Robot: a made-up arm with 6 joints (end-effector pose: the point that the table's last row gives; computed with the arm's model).
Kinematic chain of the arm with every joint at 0, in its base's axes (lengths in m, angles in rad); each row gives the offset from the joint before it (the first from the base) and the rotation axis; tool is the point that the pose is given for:
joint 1: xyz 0 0 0.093 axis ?
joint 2: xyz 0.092 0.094 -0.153 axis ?
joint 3: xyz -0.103 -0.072 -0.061 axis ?
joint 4: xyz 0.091 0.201 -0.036 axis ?
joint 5: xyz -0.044 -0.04 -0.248 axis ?
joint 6: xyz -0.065 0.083 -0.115 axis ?
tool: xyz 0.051 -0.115 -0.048
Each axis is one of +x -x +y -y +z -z.
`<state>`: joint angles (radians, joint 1 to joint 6).
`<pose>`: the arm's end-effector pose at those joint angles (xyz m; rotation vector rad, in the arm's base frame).
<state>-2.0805 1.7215 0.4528 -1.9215 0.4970 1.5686</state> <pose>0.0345 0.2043 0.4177 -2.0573 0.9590 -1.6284</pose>
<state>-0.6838 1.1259 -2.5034 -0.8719 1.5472 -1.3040</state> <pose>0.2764 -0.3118 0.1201 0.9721 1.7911 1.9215</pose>
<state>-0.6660 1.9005 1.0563 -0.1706 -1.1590 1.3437</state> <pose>-0.2552 -0.3958 0.0351 -1.1860 -2.4701 -0.7183</pose>
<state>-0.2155 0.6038 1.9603 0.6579 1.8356 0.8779</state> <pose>0.1858 0.4718 0.0856 1.4776 0.8941 -2.3375</pose>
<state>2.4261 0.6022 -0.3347 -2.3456 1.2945 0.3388</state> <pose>-0.2581 -0.0865 0.1297 0.3335 1.0159 0.5851</pose>
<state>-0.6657 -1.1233 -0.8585 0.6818 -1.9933 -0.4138</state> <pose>0.0017 -0.4849 -0.2202 -1.5628 1.1003 1.0711</pose>
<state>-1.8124 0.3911 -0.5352 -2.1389 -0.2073 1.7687</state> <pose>-0.3679 -0.1831 -0.1426 -0.5191 -0.6365 -1.9098</pose>
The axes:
joint 1: +x
joint 2: +z
joint 3: +x
joint 4: -y
joint 5: -z
joint 6: +x

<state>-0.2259 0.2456 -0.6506 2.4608 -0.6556 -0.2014</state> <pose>0.2981 0.2951 -0.0697 -0.9291 -2.5214 1.2474</pose>
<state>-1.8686 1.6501 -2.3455 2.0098 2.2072 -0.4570</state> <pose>0.2367 -0.5050 -0.2180 -0.4386 0.4237 1.7398</pose>
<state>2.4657 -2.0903 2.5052 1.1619 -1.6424 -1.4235</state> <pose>-0.0706 0.0146 0.0442 -0.7202 2.0691 -1.1940</pose>
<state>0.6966 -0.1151 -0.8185 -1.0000 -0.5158 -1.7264</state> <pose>-0.1671 0.3644 -0.1588 -1.3258 0.4825 1.1101</pose>
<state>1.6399 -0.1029 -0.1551 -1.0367 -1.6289 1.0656</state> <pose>-0.3896 0.4072 0.3059 -1.9994 -0.5484 -1.8404</pose>
